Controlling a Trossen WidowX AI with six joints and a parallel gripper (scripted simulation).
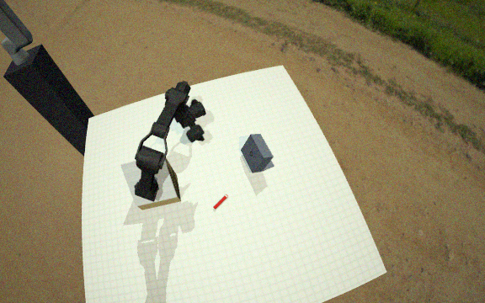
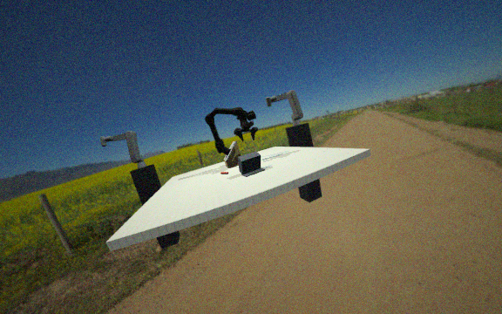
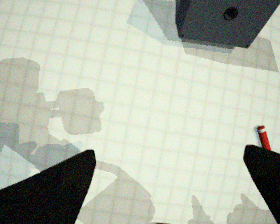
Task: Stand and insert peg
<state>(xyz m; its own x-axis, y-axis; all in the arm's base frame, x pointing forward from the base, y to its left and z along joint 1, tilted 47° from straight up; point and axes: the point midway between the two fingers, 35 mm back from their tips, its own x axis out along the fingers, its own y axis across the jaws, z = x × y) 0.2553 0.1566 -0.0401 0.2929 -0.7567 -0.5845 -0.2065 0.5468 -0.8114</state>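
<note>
Now: the red peg 20 mm ahead of my gripper tip, 240 mm to the right of it and 180 mm below it. The rest, counted from my gripper tip: sloped panel block 210 mm ahead, 90 mm to the right, 130 mm below.
</note>
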